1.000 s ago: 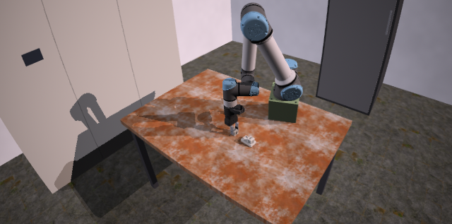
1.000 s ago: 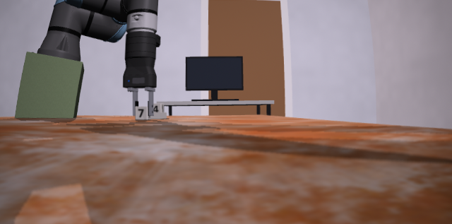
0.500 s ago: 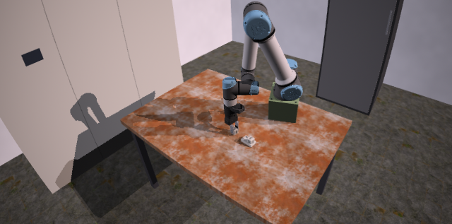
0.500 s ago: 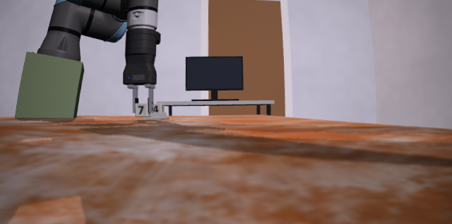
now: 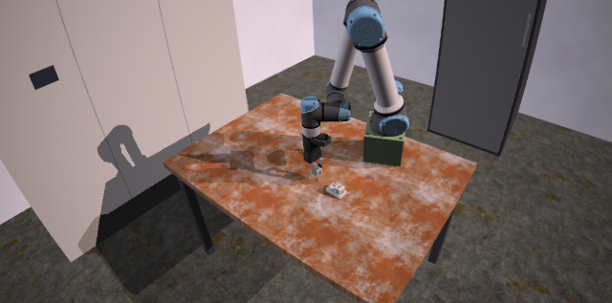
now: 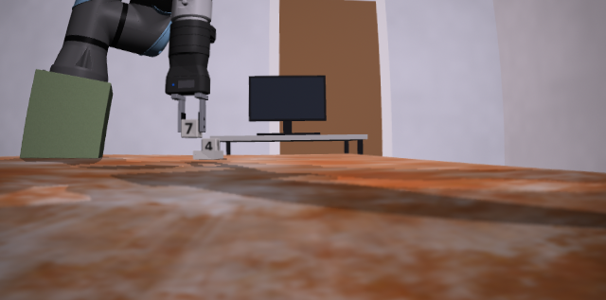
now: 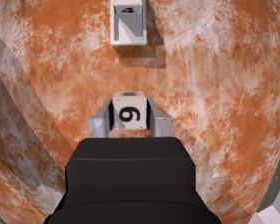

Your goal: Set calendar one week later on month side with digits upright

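The white tray lies 1 cm behind my hand, 11 cm to the left of it and 6 cm below it.
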